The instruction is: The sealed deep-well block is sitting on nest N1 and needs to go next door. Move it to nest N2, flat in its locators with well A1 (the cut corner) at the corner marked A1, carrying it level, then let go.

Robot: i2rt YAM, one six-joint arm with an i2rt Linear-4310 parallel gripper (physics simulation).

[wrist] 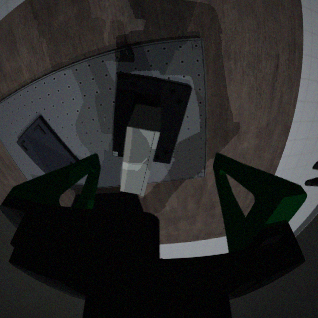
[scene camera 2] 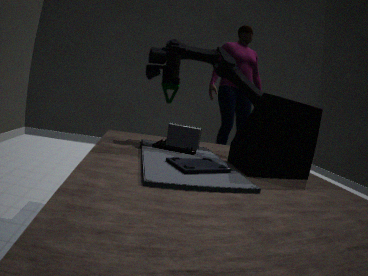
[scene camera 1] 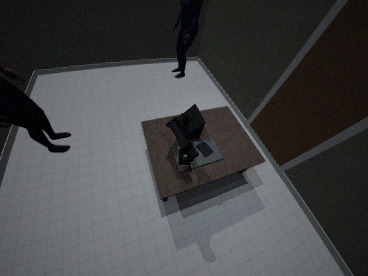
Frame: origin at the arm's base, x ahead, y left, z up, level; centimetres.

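Seen in the pictures: gripper, fingertip midpoint: [wrist: 156, 159] [scene camera 2: 169, 103]; arm's base, origin of the base link: [scene camera 2: 278, 130] [scene camera 1: 187, 119].
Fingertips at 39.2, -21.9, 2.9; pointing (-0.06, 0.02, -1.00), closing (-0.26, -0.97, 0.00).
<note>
Pixels of each thing's top centre, then the offset from my fingertips to it, as dx, dy, dz. Level surfaces: height alone.
- deep-well block, middle of its top: [wrist: 136, 167] [scene camera 2: 185, 125] -6.8, +4.8, -7.6
- dark nest, middle of its top: [wrist: 46, 157] [scene camera 2: 199, 161] [scene camera 1: 204, 148] -5.1, +28.1, -15.6
- brown wooden table, its level: dz -18.7
The deep-well block [scene camera 2: 183, 137] [wrist: 138, 159] is a pale grey box that stands on the dark nest at the far end of the plate. That nest [wrist: 178, 107] shows around the block's foot in the wrist view. The other dark nest [scene camera 2: 199, 165] [wrist: 47, 145] [scene camera 1: 204, 149] is low and bare, with small raised locators. My gripper [scene camera 2: 170, 101] [wrist: 156, 159] is open, its green fingers spread wide and pointing down. It hangs in the air above the block, touching nothing. The cut corner and the A1 mark are too dark and small to tell.
Both nests are on a grey perforated plate [scene camera 1: 215, 157] [scene camera 2: 155, 172] [wrist: 195, 60]. The plate lies on a brown wooden table [scene camera 1: 235, 135] [scene camera 2: 150, 225]. A large black box [scene camera 1: 195, 121] [scene camera 2: 277, 137] stands beside the plate near the arm's base. People stand beyond the table.
</note>
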